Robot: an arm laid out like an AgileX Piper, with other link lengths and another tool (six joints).
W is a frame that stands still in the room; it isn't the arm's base.
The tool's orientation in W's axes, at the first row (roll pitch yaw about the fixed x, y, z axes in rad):
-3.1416, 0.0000, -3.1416
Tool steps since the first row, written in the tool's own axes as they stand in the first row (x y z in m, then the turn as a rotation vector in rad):
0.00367, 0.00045, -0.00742, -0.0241, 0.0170, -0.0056
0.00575, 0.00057, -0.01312, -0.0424, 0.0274, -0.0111
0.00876, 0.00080, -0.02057, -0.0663, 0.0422, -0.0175
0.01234, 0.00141, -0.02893, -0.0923, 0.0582, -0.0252
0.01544, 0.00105, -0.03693, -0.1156, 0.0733, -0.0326
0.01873, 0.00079, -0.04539, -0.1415, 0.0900, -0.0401
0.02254, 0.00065, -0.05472, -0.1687, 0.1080, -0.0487
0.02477, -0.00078, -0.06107, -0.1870, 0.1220, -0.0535
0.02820, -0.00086, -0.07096, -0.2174, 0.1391, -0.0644
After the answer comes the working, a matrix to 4 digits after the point.
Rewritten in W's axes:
-0.00367, 0.00045, 0.00742, 0.0241, 0.0170, 0.0056
-0.00575, 0.00057, 0.01312, 0.0424, 0.0274, 0.0111
-0.00876, 0.00080, 0.02057, 0.0663, 0.0422, 0.0175
-0.01234, 0.00141, 0.02893, 0.0923, 0.0582, 0.0252
-0.01544, 0.00105, 0.03693, 0.1156, 0.0733, 0.0326
-0.01873, 0.00079, 0.04539, 0.1415, 0.0900, 0.0401
-0.02254, 0.00065, 0.05472, 0.1687, 0.1080, 0.0487
-0.02477, -0.00078, 0.06107, 0.1870, 0.1220, 0.0535
-0.02820, -0.00086, 0.07096, 0.2174, 0.1391, 0.0644

The tool's axes in the first row as the columns of a matrix, in W's axes (rounded; the answer above uses it unrounded):
-1.0000, 0.0000, 0.0000
0.0000, 1.0000, 0.0000
0.0000, 0.0000, -1.0000

